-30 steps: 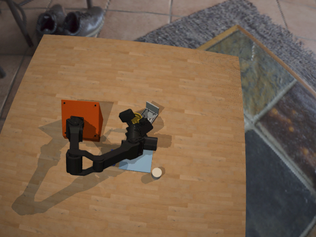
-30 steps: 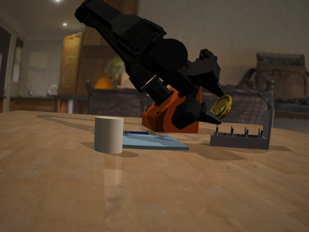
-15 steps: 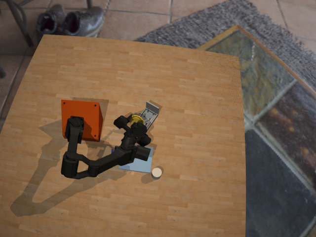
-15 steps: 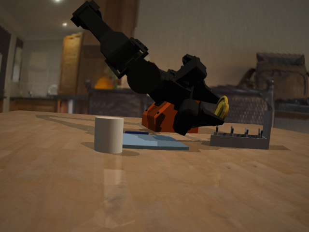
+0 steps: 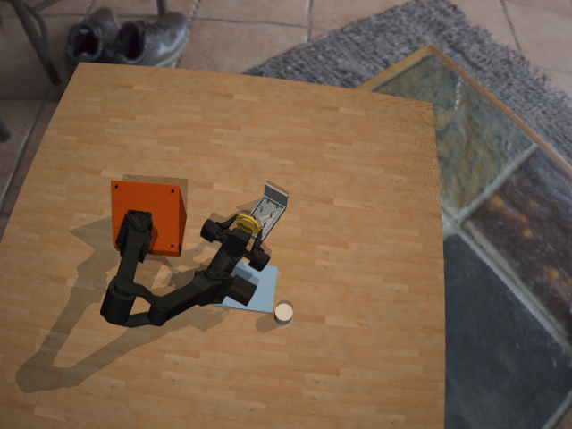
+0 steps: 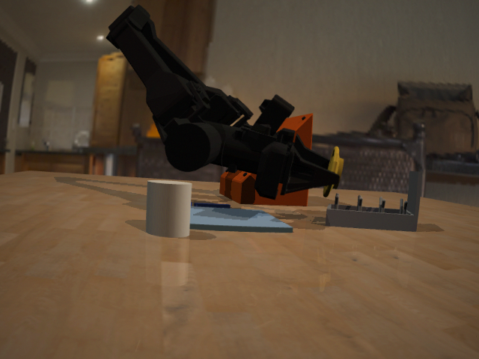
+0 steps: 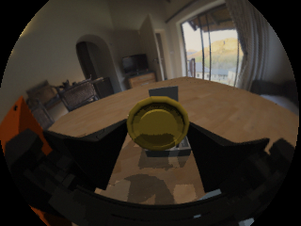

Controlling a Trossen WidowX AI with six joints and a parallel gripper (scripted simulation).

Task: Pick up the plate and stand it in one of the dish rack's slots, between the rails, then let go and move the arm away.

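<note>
Right now the grey dish rack is 30 mm ahead of my gripper tip, 40 mm to the left of it and 40 mm below it. Also, from my gripper tip: blue spoon 100 mm behind, 180 mm to the right, 60 mm below; beige cup 110 mm ahead, 230 mm to the right, 40 mm below; yellow plate 10 mm to the right.
</note>
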